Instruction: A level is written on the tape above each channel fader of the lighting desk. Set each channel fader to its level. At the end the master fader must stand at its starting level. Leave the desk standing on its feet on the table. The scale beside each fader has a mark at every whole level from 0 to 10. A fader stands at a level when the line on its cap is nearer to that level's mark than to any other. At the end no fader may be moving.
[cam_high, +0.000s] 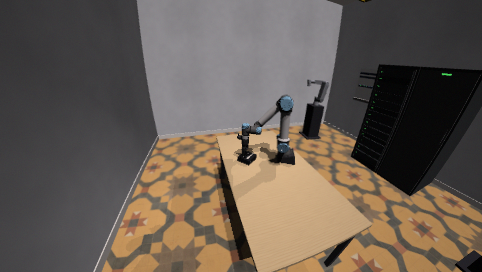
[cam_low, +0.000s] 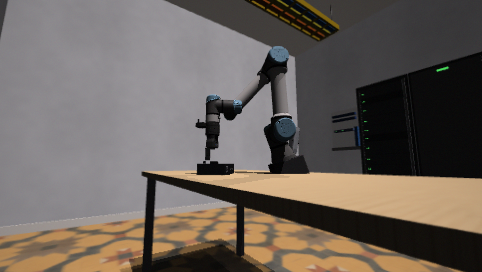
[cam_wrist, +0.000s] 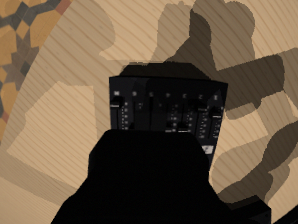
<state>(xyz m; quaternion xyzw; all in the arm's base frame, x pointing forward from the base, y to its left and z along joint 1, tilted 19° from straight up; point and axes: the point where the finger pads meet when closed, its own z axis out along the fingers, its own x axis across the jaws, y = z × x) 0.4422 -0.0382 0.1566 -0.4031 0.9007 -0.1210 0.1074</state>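
Right now my hand is 4 cm to the right of the master fader cap, 3 cm short of it and 3 cm above it.
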